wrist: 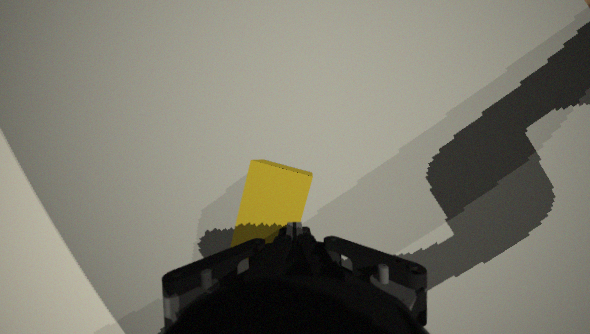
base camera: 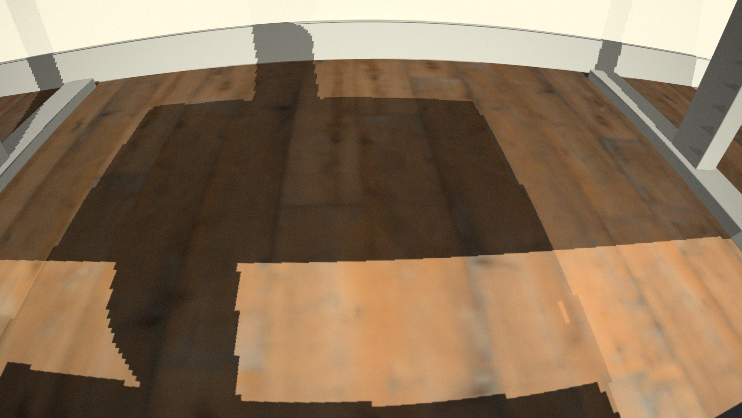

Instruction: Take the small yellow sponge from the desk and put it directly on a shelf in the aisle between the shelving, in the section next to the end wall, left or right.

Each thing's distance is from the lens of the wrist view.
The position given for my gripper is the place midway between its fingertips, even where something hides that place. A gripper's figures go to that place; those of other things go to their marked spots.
my gripper [wrist: 294, 231]: 18 cm
yellow sponge [wrist: 274, 194]: 17 cm
